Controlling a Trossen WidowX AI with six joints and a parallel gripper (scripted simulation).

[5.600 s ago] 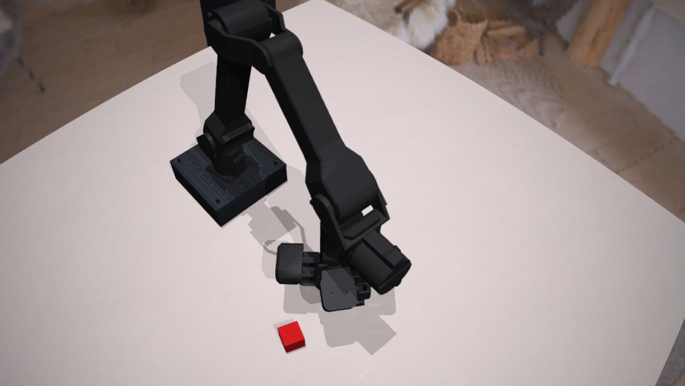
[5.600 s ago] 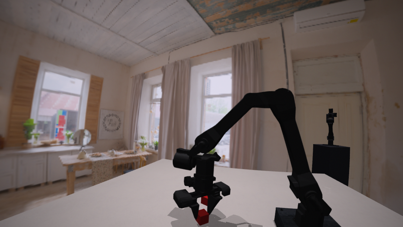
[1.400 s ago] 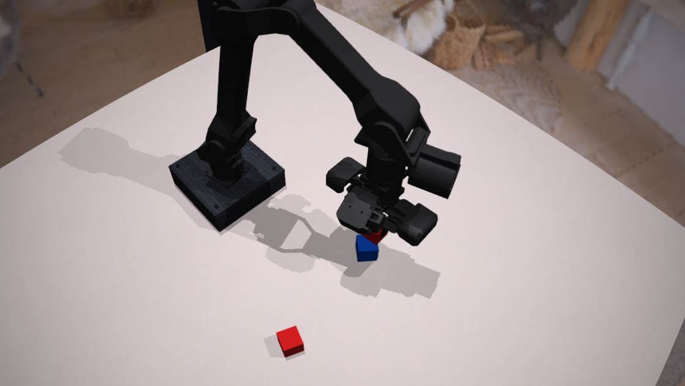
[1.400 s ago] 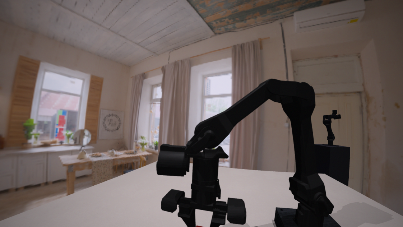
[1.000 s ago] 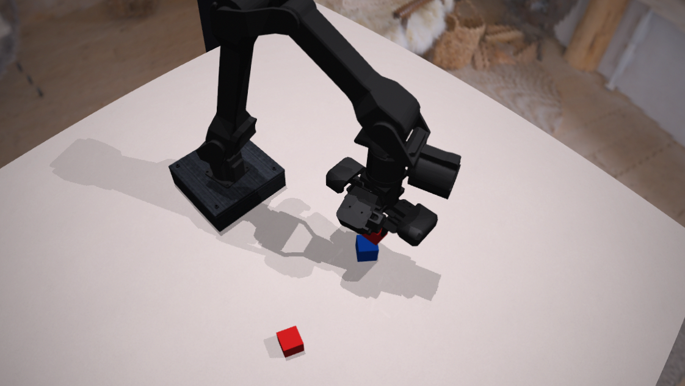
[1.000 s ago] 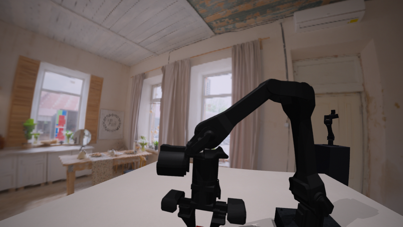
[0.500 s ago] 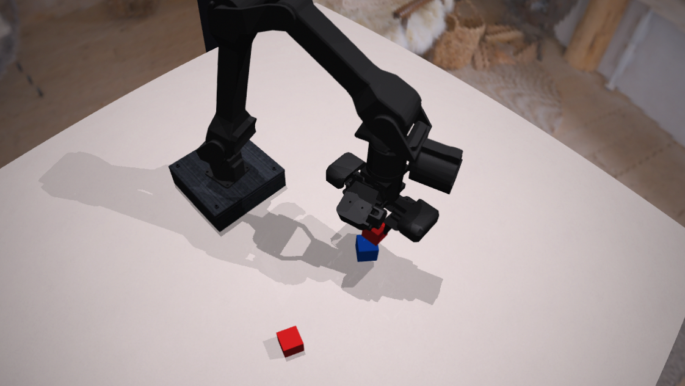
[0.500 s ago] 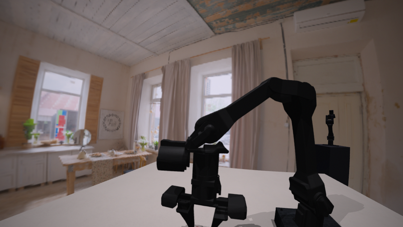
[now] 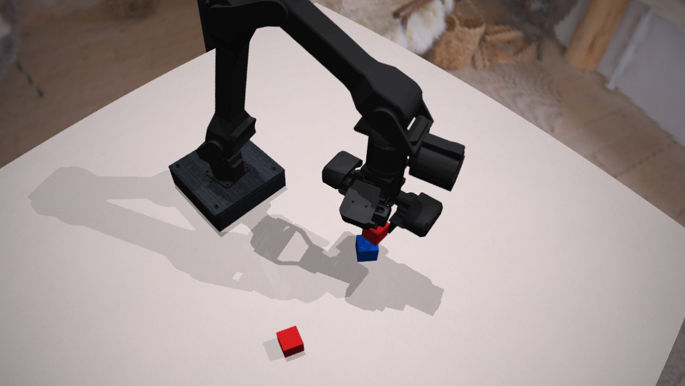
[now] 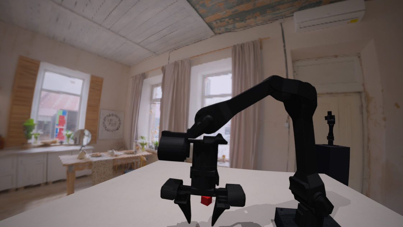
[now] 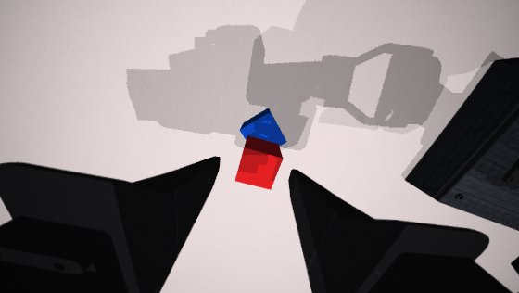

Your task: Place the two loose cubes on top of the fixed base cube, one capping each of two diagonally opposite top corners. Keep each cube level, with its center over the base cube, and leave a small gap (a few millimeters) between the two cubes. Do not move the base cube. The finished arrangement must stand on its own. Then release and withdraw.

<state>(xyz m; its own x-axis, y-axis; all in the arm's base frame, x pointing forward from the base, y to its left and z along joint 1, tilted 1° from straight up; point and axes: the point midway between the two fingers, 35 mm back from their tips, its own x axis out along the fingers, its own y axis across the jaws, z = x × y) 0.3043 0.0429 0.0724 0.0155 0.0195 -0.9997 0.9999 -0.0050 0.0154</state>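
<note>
Right now my gripper tip is 70 mm above the blue base cube and 10 mm to the left of it.
</note>
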